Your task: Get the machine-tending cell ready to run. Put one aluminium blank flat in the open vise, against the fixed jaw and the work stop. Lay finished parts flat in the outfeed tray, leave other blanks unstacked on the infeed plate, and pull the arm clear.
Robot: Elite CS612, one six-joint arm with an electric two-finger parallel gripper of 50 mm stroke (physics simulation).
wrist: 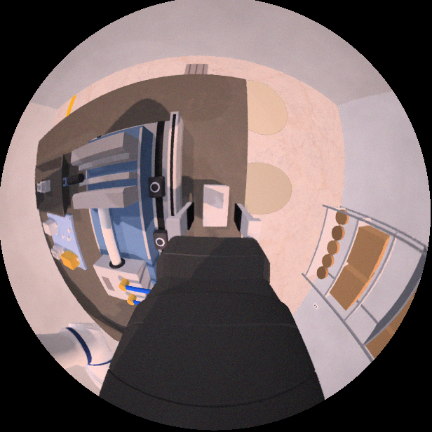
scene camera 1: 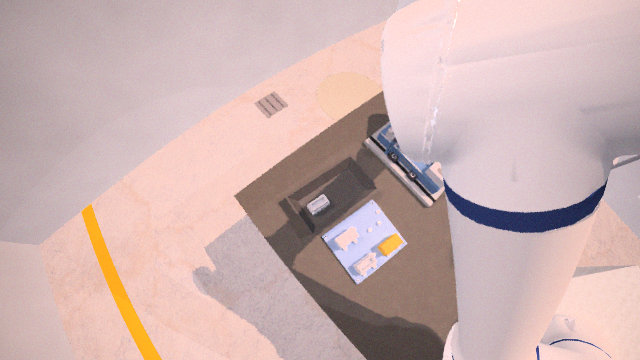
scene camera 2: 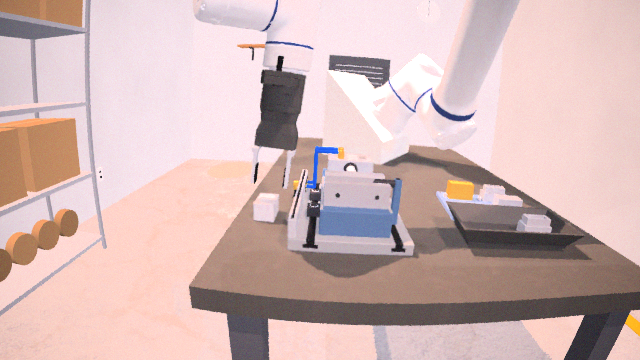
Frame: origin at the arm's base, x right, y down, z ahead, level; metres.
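Where they show: gripper, fingertip midpoint: [scene camera 2: 269,184]; arm's base, origin of the base link: [scene camera 1: 566,349] [scene camera 2: 382,114].
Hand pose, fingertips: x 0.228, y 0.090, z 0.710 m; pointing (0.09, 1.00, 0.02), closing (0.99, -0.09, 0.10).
Things, the pixels of their centre, and the offset from my fingertips. Level surfaces: height alone.
- aluminium blank, body centre: [scene camera 2: 266,207] dx +0.005, dy +0.044, dz +0.000 m
- vise, body centre: [scene camera 2: 348,192] [scene camera 1: 418,151] dx -0.141, dy +0.010, dz -0.031 m
- stepped part, body centre: [scene camera 2: 534,225] [scene camera 1: 318,204] dx -0.504, dy +0.030, dz +0.017 m
- light blue plate, body centre: [scene camera 1: 365,240] dx -0.450, dy +0.056, dz -0.146 m
- yellow block, body centre: [scene camera 2: 460,190] [scene camera 1: 389,244] dx -0.405, dy +0.034, dz -0.198 m
- table, its level: dy +0.060 m
The open gripper [scene camera 2: 270,183] [wrist: 215,217] hangs above a plain whitish block, the aluminium blank [scene camera 2: 266,207] [wrist: 216,200], with nothing between its fingers. The blank stands on the table beside the vise, near the table edge. The vise [scene camera 1: 417,176] [scene camera 2: 356,222] [wrist: 131,225] shows a gap between its grey jaws in the wrist view, with no blank visible there. One stepped part [scene camera 1: 318,204] [scene camera 2: 534,223] [wrist: 43,186] lies in the dark tray [scene camera 1: 345,186] [scene camera 2: 510,238]. Two whitish stepped parts [scene camera 1: 346,238] [scene camera 1: 365,264] lie apart on the light blue plate [scene camera 1: 362,245]. The arm hides the gripper in scene camera 1.
A yellow block [scene camera 1: 389,244] [scene camera 2: 460,190] [wrist: 70,259] and small pegs are on the blue plate. Blue pipes [scene camera 2: 316,167] with yellow ends stand at the vise's rear, close to the gripper. A shelf rack [scene camera 2: 88,125] with boxes stands beyond the table [scene camera 2: 280,290].
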